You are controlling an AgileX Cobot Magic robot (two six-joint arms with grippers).
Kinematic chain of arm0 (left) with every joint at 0, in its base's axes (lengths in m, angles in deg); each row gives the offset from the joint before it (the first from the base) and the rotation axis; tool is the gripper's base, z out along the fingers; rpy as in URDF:
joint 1: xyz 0 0 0.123 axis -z
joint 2: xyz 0 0 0 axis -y
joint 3: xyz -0.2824 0 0.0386 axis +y
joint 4: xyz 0.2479 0 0.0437 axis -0.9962 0 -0.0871
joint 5: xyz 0 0 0 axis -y
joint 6: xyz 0.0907 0 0.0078 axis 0.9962 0 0.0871
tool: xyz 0 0 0 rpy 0 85 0
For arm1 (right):
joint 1: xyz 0 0 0.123 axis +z
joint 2: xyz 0 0 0 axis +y
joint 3: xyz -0.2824 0 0.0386 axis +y
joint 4: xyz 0.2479 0 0.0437 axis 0.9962 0 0.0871
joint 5: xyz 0 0 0 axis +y
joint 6: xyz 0.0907 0 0.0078 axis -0.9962 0 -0.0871
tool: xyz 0 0 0 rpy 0 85 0
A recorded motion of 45 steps. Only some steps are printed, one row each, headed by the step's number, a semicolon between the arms.
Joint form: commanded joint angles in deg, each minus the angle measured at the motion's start. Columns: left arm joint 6, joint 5, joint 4, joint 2, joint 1, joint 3; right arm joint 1, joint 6, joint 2, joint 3, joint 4, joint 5.
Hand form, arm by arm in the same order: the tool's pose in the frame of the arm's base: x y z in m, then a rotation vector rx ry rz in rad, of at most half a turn. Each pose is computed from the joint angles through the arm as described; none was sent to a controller.
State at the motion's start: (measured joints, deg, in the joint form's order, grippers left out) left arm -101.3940 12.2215 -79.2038 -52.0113 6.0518 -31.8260; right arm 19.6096 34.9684 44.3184 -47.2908 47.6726 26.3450
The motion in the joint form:
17: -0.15 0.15 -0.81 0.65 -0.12 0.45; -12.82 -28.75 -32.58 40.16 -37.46 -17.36
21: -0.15 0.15 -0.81 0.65 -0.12 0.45; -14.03 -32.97 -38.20 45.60 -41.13 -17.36
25: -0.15 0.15 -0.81 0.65 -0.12 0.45; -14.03 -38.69 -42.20 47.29 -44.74 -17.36
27: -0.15 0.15 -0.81 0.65 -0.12 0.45; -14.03 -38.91 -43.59 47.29 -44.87 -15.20
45: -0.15 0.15 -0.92 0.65 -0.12 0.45; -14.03 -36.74 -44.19 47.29 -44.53 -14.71
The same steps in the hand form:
17: 0.1855 -0.0385 0.3043 -0.0968 1.8187 -0.5347; 0.0712 0.0110 0.2284 -0.0644 1.7197 0.1616
21: 0.1855 -0.0385 0.3043 -0.0968 1.8187 -0.5347; 0.0634 0.0078 0.2026 -0.0299 1.7185 0.1452
25: 0.1855 -0.0385 0.3043 -0.0968 1.8187 -0.5347; 0.0587 0.0065 0.1967 0.0092 1.6798 0.1671
27: 0.1855 -0.0385 0.3043 -0.0968 1.8187 -0.5347; 0.0566 0.0064 0.1947 0.0093 1.6933 0.1685
45: 0.1855 -0.0385 0.3042 -0.0951 1.8191 -0.5333; 0.0557 0.0065 0.1946 -0.0191 1.6905 0.1459

